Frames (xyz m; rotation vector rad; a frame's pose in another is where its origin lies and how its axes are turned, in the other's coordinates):
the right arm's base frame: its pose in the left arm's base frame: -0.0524 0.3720 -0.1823 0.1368 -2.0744 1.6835
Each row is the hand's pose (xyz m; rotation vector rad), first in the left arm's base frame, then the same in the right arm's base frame.
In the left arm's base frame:
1: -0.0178 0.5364 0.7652 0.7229 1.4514 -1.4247
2: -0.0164 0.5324 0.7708 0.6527 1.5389 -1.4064
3: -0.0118 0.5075 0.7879 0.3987 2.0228 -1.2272
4: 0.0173 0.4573 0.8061 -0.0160 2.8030 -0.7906
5: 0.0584 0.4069 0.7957 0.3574 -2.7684 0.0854
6: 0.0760 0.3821 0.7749 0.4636 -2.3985 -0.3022
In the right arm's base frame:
1: 0.3917 -0.8257 -0.3015 0.0702 -0.6363 1.5173
2: 0.3919 -0.8322 -0.2989 0.0220 -0.6702 1.4362
3: 0.3896 -0.8553 -0.2791 -0.2993 -0.7241 1.0498
4: 0.3608 -0.8945 -0.2425 -0.7870 -0.6237 0.3689
5: 0.3095 -0.9122 -0.2051 -1.1889 -0.3653 -0.3126
6: 0.2802 -0.9058 -0.1837 -1.3886 -0.1669 -0.7089

